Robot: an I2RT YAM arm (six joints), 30 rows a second.
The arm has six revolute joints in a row. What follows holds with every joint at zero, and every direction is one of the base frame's. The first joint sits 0.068 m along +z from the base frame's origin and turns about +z. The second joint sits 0.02 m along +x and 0.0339 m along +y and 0.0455 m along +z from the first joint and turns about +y. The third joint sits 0.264 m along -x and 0.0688 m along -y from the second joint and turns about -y. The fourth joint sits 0.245 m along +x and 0.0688 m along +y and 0.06 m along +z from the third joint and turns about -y. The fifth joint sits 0.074 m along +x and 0.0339 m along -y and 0.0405 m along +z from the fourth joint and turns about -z. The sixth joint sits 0.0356 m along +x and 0.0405 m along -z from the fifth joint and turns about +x. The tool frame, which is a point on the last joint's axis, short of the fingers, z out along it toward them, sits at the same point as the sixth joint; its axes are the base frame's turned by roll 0, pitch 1.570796 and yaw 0 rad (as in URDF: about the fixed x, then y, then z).
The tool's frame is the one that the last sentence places.
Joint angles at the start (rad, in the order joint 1, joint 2, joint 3, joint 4, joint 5, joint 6): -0.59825 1.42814 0.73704 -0.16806 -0.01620 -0.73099
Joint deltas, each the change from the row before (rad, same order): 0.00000 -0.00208 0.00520 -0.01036 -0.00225 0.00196; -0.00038 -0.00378 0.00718 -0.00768 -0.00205 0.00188; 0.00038 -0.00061 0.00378 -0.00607 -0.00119 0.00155; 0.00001 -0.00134 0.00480 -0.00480 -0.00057 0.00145; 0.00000 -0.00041 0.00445 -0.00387 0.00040 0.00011; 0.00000 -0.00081 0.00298 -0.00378 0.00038 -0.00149; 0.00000 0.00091 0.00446 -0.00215 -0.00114 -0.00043; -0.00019 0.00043 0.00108 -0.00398 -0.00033 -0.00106; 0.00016 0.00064 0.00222 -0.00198 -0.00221 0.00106; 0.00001 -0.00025 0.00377 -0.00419 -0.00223 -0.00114; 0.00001 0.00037 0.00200 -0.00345 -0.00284 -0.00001; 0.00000 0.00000 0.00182 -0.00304 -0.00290 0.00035; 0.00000 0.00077 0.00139 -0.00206 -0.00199 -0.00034; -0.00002 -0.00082 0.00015 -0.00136 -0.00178 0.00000
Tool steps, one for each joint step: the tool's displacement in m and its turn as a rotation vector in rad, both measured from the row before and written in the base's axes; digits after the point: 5 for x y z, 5 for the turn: 0.00004 0.00007 0.00136 0.00422 0.00089 -0.00002; 0.00036 -0.00029 0.00259 0.00047 -0.00425 -0.00047; 0.00022 0.00003 0.00086 0.00255 0.00034 -0.00002; 0.00034 -0.00021 0.00145 0.00040 -0.00186 -0.00072; 0.00038 -0.00028 0.00117 -0.00075 -0.00069 -0.00034; 0.00014 -0.00011 0.00084 -0.00107 0.00068 0.00088; 0.00061 -0.00037 0.00096 -0.00031 -0.00149 0.00107; -0.00011 0.00002 -0.00007 0.00150 0.00298 0.00083; 0.00031 -0.00006 0.00036 0.00220 -0.00098 0.00080; 0.00031 -0.00011 0.00091 0.00086 -0.00042 0.00233; 0.00014 0.00003 0.00027 0.00280 0.00029 0.00187; 0.00012 0.00004 0.00034 0.00270 -0.00035 0.00162; 0.00016 -0.00002 0.00007 0.00187 0.00045 0.00155; -0.00009 0.00013 0.00017 0.00134 -0.00044 0.00113
